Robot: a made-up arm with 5 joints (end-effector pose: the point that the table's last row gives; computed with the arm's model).
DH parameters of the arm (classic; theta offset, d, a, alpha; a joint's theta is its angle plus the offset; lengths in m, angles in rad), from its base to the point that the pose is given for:
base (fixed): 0.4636 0 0.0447 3.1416
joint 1: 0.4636 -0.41 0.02 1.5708
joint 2: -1.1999 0 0.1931 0
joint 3: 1.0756 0 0.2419 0
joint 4: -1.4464 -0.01 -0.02 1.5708
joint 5: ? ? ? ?
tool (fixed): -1.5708 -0.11 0 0
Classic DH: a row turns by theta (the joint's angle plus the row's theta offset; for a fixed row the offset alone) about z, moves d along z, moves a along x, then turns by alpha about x.
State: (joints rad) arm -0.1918 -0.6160 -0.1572 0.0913 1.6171
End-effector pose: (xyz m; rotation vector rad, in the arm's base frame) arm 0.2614 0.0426 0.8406 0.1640 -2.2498 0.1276
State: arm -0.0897 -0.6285 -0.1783 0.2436 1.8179
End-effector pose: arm 0.2585 0.0199 0.8347 -0.1683 -2.1337 0.1978
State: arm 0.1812 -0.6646 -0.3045 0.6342 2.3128
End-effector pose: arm 0.2173 -0.0302 0.8333 -0.8568 -1.7224 0.3785
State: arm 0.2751 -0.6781 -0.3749 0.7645 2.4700
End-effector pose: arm 0.1927 -0.0400 0.8371 -1.0424 -1.5665 0.4312
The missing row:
joint 5: 0 0 -0.01 0
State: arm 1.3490 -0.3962 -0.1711 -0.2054 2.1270
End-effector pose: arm 0.0858 -0.2674 0.8236 -1.9371 -1.3777 -0.3871
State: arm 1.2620 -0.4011 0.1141 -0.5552 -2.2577
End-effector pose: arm 0.1349 -0.2849 0.7727 -2.3845 0.7052 0.5326
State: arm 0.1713 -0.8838 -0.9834 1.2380 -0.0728
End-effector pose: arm -0.0276 0.0223 0.8396 1.6049 -1.7713 -0.9587
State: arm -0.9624 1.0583 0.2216 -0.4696 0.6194
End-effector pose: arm 0.2611 0.3098 0.1168 0.6216 -0.4380 0.0105
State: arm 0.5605 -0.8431 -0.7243 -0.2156 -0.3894
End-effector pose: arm -0.0409 0.0634 0.9358 -1.9717 2.3416 -0.3103
